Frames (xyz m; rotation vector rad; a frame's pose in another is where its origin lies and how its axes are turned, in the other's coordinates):
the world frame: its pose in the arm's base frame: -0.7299 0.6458 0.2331 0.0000 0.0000 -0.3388
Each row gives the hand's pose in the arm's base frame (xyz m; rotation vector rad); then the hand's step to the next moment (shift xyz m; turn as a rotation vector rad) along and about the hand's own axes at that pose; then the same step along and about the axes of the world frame.
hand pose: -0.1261 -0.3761 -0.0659 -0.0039 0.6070 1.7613
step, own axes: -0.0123 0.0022 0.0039 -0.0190 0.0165 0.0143
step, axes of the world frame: 0.0059 -0.0084 0.0081 -0.0001 -0.0149 0.0248
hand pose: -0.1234 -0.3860 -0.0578 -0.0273 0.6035 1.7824
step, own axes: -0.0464 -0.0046 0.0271 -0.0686 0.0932 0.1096
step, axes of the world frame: 0.0345 -0.0193 0.0367 -0.0195 -0.0413 0.1527
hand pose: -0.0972 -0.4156 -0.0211 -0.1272 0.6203 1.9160
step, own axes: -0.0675 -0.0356 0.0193 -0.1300 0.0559 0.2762
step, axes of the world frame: 0.0724 -0.0129 0.0282 0.0533 0.0261 0.3046
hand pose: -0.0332 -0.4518 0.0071 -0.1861 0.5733 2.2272
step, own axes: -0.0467 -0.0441 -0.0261 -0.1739 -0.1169 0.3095
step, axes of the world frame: 0.0652 0.0030 -0.0235 0.1766 0.1582 0.2889
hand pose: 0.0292 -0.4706 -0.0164 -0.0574 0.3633 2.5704
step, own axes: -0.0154 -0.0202 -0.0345 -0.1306 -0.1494 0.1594
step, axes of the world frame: 0.0214 0.0070 -0.0364 0.1503 0.1578 0.1316
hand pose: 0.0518 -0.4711 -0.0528 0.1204 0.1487 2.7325
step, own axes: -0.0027 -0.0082 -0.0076 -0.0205 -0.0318 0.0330
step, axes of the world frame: 0.0026 0.0071 -0.0087 0.0247 0.0340 0.0275
